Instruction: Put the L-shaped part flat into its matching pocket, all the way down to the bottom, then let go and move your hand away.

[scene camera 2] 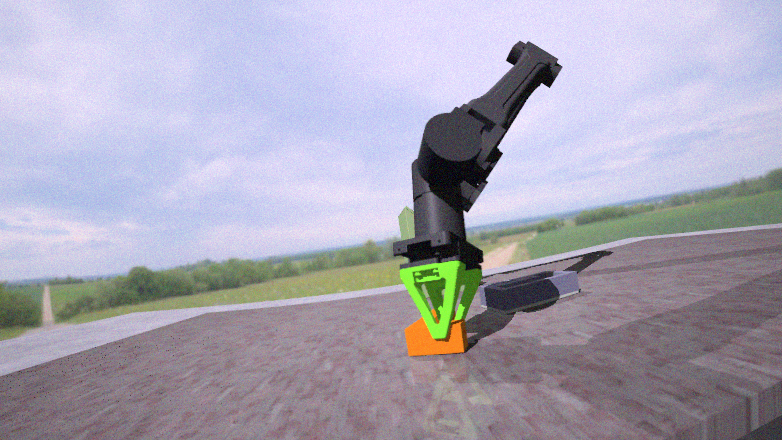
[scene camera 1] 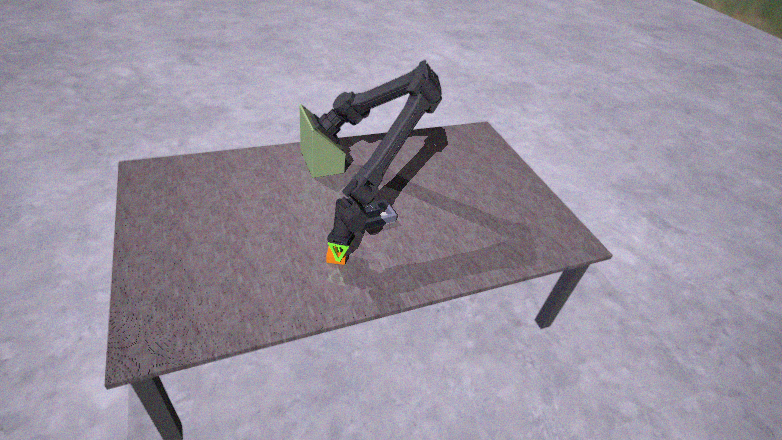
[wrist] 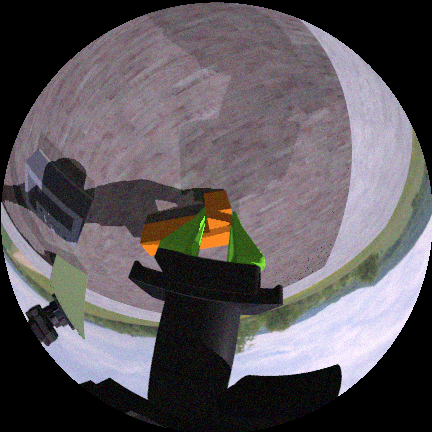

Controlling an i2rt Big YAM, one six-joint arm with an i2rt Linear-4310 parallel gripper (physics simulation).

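Seen in the pictures: gripper, fingertip midpoint: [scene camera 2: 446, 338] [scene camera 1: 339, 258] [wrist: 219, 212]; arm's base at its link origin: [scene camera 1: 323, 130] [wrist: 63, 310].
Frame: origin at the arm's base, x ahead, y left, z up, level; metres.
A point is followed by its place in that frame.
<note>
The orange L-shaped part [scene camera 1: 331, 259] @[y -0.108, x 0.528, z -0.137 m] [scene camera 2: 423, 345] @[y -0.106, x 0.528, z -0.144 m] [wrist: 170, 230] @[y -0.067, x 0.470, z -0.136 m] lies flat, on the table as far as I can tell. My gripper [scene camera 1: 339, 259] @[y -0.082, x 0.528, z -0.140 m] [scene camera 2: 446, 330] @[y -0.082, x 0.528, z -0.140 m] [wrist: 219, 212] @[y -0.082, x 0.528, z -0.140 m], with bright green fingers, points down and is shut on the part, one finger on each side of it near its corner. The fingers hide some of the part. The block with the pocket [scene camera 1: 389, 217] @[y 0.137, x 0.400, z -0.123 m] [scene camera 2: 508, 298] @[y 0.035, x 0.412, z -0.134 m] [wrist: 41, 160] @[y 0.138, x 0.400, z -0.142 m], grey-blue and partly in shadow, stands apart from the part, to its right in both scene views and at the far left in the wrist view. The pocket's inside is dark and hard to make out.
The brown table [scene camera 1: 207, 246] @[y -0.469, x 0.359, z -0.156 m] [scene camera 2: 246, 372] @[y -0.307, x 0.521, z -0.156 m] [wrist: 135, 115] @[y 0.051, x 0.524, z -0.156 m] carries all of this. A pale green slanted mount [scene camera 1: 326, 155] @[y -0.011, x 0.085, z -0.057 m] [scene camera 2: 405, 223] @[y -0.066, x 0.057, z 0.026 m] [wrist: 70, 295] @[y -0.016, x 0.086, z -0.061 m] bears the arm's base near the table's back edge. The arm reaches over the table and partly covers the pocket block in scene camera 1.
</note>
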